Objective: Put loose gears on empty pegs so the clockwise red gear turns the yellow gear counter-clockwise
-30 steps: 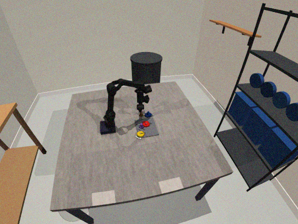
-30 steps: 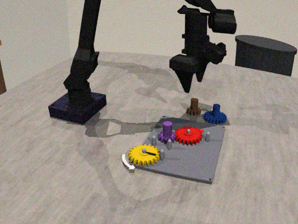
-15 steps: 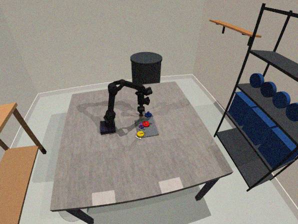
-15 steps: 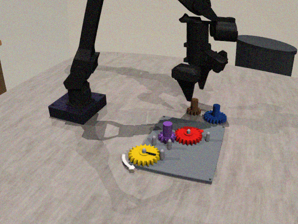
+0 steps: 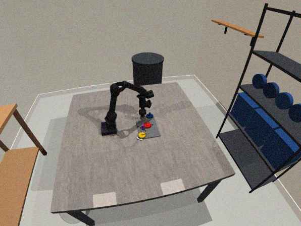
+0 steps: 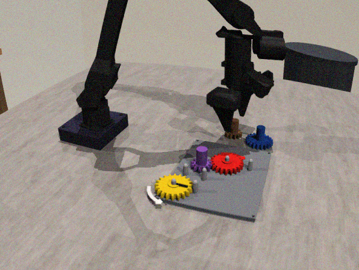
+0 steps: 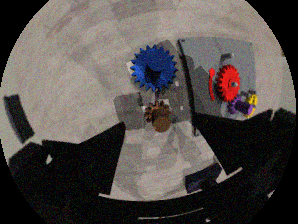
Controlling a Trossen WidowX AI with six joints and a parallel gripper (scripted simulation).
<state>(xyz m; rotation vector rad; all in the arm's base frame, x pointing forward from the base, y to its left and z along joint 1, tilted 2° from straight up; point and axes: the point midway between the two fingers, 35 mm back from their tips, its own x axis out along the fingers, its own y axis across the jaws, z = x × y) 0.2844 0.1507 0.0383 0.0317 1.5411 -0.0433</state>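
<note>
Right now my gripper tip is 10 mm above the brown gear. The rest, counted from my gripper tip: blue gear (70 mm ahead, 10 mm to the right, 10 mm below); then red gear (30 mm ahead, 140 mm to the right, 20 mm below); then purple gear (10 mm behind, 160 mm to the right, 10 mm below).
</note>
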